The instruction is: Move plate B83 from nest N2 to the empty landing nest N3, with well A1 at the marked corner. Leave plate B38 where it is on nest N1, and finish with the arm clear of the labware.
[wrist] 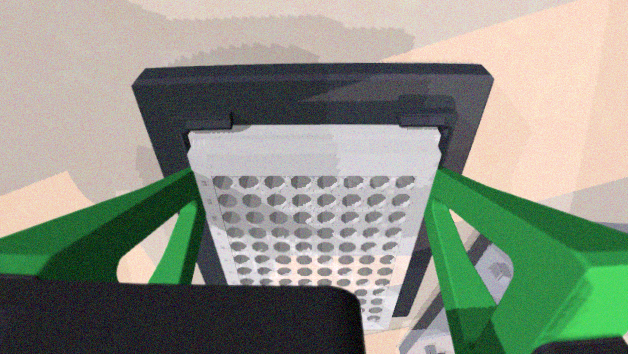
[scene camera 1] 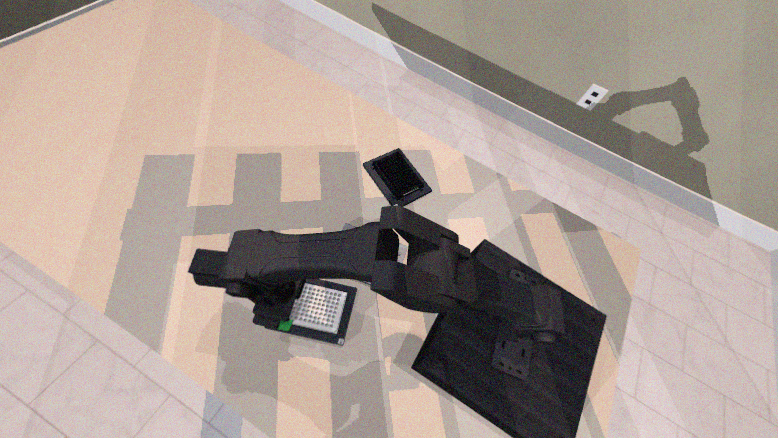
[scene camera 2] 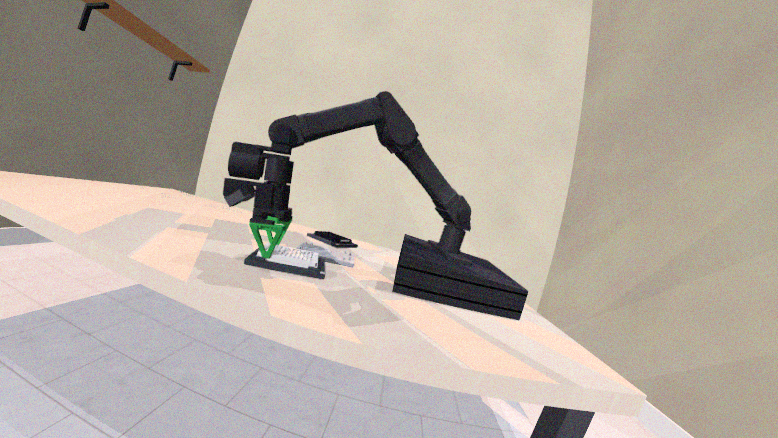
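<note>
My gripper has green fingers and is shut on the long sides of plate B83, a white well plate. The plate sits at, or barely above, its dark nest N2; its far edge reaches the nest's two clips. The empty nest N3 lies farther back on the table. A second grey plate, B38, lies just right of nest N2. In scene camera 1 the arm hides it.
The arm's black base block stands to the right of the nests. The arm arches over the space between the base and nest N2. The table edge runs close in front of nest N2 in scene camera 2.
</note>
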